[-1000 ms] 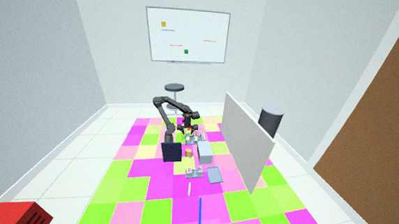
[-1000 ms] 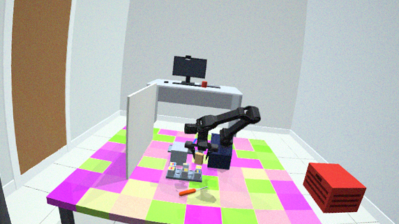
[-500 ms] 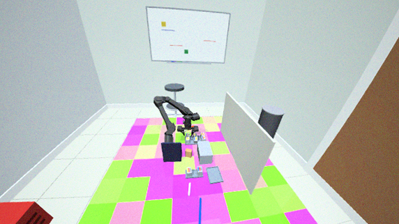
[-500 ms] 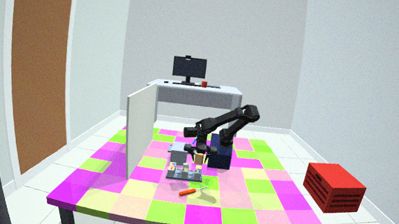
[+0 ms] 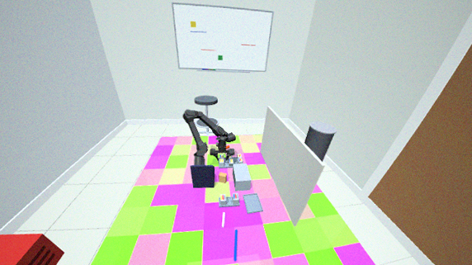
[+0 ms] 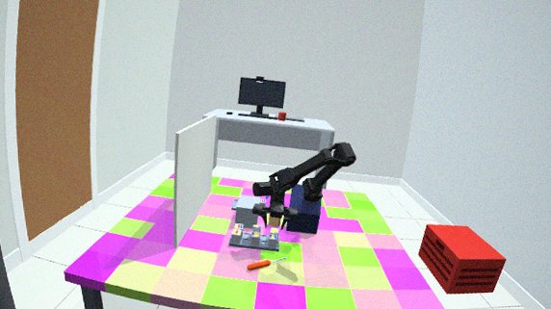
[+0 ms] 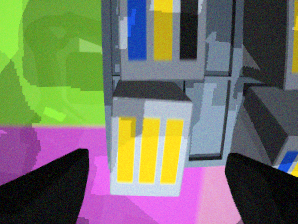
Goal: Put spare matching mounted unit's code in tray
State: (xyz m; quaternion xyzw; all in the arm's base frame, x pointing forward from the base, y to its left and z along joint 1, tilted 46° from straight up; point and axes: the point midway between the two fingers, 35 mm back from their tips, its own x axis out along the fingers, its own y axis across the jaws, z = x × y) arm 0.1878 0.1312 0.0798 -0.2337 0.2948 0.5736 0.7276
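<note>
The spare lies 2 cm below my gripper tip. Round my gripper tip: mounted unit 18 cm to the right, 10 cm ahead, 1 cm below; then small brown block 16 cm to the right, 2 cm below, 2 cm behind; then small rack 34 cm to the right, 5 cm below, 1 cm behind.
</note>
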